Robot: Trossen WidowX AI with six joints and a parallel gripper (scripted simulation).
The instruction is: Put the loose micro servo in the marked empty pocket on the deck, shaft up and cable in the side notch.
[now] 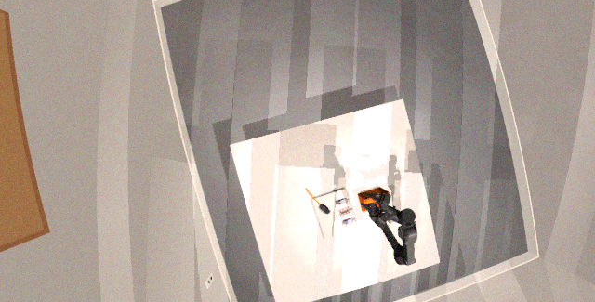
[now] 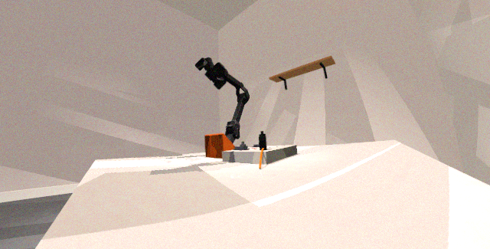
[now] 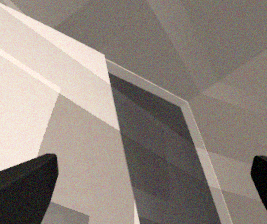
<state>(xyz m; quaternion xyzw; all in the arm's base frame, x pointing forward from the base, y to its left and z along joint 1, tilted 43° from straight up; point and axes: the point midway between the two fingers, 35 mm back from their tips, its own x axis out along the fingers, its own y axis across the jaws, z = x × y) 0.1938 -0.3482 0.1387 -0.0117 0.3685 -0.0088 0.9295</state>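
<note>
The pale deck lies 120 mm ahead of my gripper tip, 240 mm to the left of it and 400 mm below it.
</note>
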